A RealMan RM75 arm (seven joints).
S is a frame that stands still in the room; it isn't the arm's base.
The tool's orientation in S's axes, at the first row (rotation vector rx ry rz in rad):
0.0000, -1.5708, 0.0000
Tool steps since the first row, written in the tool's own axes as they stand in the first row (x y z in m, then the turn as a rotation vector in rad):
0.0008, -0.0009, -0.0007, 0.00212, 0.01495, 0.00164
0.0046, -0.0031, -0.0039, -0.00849, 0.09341, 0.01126
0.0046, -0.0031, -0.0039, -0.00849, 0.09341, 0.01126
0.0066, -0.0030, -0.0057, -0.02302, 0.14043, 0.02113
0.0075, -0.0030, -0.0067, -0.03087, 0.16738, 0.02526
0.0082, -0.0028, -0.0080, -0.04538, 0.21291, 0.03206
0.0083, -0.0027, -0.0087, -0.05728, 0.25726, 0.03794
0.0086, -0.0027, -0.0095, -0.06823, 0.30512, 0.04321
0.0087, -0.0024, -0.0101, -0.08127, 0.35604, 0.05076
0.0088, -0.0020, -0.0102, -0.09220, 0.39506, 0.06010
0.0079, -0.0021, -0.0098, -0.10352, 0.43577, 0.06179
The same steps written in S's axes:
0.0007, -0.0009, 0.0008, -0.00164, 0.01495, 0.00212
0.0039, -0.0031, 0.0046, -0.01126, 0.09341, -0.00849
0.0039, -0.0031, 0.0046, -0.01126, 0.09341, -0.00849
0.0057, -0.0030, 0.0066, -0.02113, 0.14043, -0.02302
0.0067, -0.0030, 0.0075, -0.02526, 0.16738, -0.03087
0.0080, -0.0028, 0.0082, -0.03206, 0.21291, -0.04538
0.0087, -0.0027, 0.0083, -0.03794, 0.25726, -0.05728
0.0095, -0.0027, 0.0086, -0.04321, 0.30512, -0.06823
0.0101, -0.0024, 0.0087, -0.05076, 0.35604, -0.08127
0.0102, -0.0020, 0.0088, -0.06010, 0.39506, -0.09220
0.0098, -0.0021, 0.0079, -0.06179, 0.43577, -0.10352

